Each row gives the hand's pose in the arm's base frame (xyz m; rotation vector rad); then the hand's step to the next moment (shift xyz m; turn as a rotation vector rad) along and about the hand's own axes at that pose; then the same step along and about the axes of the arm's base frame.
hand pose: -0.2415 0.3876 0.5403 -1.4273 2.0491 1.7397
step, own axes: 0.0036 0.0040 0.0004 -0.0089 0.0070 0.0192
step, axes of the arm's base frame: -0.0049 -0.0021 0.0006 -0.0089 0.0201 0.0038
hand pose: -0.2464 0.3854 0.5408 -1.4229 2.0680 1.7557
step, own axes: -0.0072 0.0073 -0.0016 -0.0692 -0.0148 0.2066
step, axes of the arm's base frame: -0.0001 0.0023 0.0101 -0.0498 0.2087 -0.0409
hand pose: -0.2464 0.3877 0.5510 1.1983 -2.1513 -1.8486
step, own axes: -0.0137 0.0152 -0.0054 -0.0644 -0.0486 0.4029
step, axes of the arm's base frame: 0.0046 0.0032 0.0204 -0.1363 0.3664 -0.1266
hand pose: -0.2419 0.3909 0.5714 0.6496 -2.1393 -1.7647
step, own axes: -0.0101 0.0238 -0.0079 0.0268 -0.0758 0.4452
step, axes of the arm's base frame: 0.0088 0.0020 0.0255 -0.2309 0.3512 -0.1673
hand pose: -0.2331 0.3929 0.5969 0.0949 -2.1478 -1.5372
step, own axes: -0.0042 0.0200 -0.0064 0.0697 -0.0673 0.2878
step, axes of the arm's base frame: 0.0109 0.0031 0.0182 -0.1992 0.2030 -0.1064
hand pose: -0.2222 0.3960 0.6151 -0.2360 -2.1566 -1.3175
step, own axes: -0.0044 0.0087 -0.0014 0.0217 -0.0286 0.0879
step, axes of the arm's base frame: 0.0079 0.0038 0.0045 -0.0647 0.0580 -0.0383
